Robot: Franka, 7 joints.
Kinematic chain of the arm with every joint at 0, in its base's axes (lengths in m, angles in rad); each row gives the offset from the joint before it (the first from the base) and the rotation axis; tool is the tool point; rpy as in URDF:
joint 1: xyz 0 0 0.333 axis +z
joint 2: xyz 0 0 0 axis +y
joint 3: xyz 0 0 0.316 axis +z
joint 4: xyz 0.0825 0 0 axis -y
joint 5: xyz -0.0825 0 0.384 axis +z
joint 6: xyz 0 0 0 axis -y
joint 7: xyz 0.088 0 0 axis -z
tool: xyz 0 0 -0.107 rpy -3.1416 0 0
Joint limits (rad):
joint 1: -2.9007..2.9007
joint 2: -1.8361..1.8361
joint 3: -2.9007..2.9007
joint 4: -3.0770..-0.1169
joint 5: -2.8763..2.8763
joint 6: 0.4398..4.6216
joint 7: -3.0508..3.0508
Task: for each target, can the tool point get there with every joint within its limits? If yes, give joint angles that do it. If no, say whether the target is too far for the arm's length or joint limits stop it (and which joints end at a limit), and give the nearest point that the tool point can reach.
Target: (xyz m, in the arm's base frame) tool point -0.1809 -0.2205 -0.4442
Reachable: no: joint limits stop it (at a limit: joint 2) | nearest point -0.1807 -0.2203 -0.3608 | short by 0.083 m
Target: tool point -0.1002 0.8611 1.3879
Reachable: no: too far | nearest point -0.0630 0.5410 0.9958 | short by 0.508 m
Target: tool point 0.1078 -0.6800 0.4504
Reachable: yes | joints -2.1516 0.9460 1.3854 -1.2510 -1.1278 1.3105 -1.1071
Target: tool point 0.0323 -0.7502 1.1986
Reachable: no: too far | nearest point 0.0242 -0.5616 0.9810 | short by 0.288 m
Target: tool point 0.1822 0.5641 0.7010
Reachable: yes | joints 1.8380 0.1824 -0.8088 -1.2783 0.7874 1.4929 -2.3829
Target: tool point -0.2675 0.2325 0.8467
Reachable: yes | joints 1.4103 -0.5953 0.3562 -1.7024 1.4115 1.2445 -2.5489
